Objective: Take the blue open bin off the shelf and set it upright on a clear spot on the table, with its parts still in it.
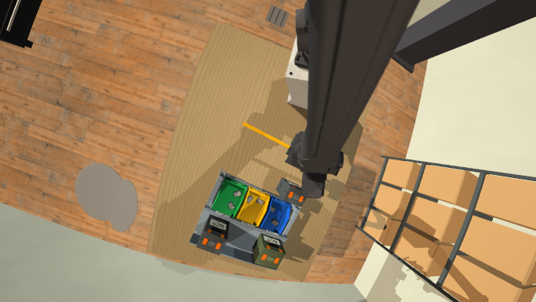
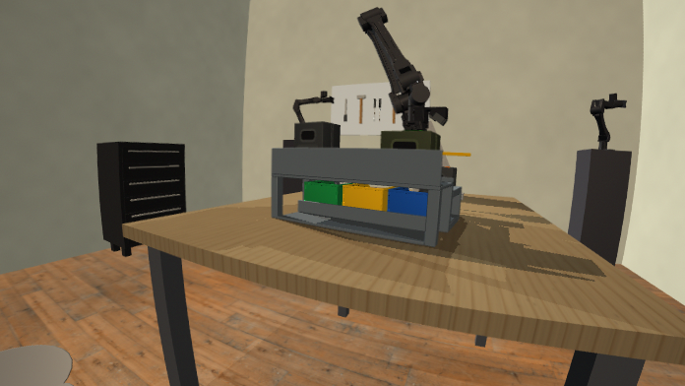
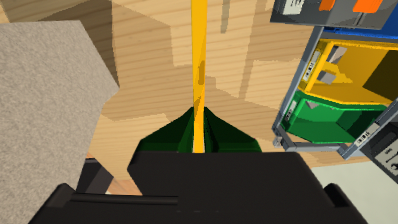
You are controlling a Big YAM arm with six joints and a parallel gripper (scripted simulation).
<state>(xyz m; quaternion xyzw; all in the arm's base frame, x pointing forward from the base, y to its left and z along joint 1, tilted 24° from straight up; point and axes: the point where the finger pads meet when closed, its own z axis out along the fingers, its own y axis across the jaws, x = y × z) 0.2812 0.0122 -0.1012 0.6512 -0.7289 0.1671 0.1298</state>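
Right now my hand is 1 cm above the yellow rod. Also, from my hand: grey case 17 cm ahead, 12 cm below, 10 cm to the left; then green bin 30 cm ahead, 14 cm to the right, 14 cm below; then yellow bin 31 cm ahead, 14 cm below, 3 cm to the right.
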